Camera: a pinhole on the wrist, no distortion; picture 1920 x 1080 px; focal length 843.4 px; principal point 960.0 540.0 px. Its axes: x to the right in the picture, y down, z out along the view. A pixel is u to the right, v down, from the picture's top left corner.
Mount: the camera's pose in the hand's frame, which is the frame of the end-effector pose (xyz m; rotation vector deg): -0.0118 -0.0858 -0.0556 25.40 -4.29 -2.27
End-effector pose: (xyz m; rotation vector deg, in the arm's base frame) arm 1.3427 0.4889 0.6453 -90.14 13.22 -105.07
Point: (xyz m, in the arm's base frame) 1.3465 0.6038 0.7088
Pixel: 974 669
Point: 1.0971 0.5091 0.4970
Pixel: behind the camera
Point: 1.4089 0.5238 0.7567
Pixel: outside the picture
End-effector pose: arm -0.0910 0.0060 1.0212 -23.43 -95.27 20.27
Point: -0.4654 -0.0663 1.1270
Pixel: 1273 836
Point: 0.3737 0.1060 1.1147
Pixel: behind the camera
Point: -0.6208 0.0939 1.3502
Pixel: 1756 947
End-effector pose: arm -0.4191 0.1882 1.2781 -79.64 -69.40 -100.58
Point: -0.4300 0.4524 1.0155
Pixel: 458 583
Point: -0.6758 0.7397 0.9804
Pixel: 821 224
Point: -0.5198 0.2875 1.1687
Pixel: 657 366
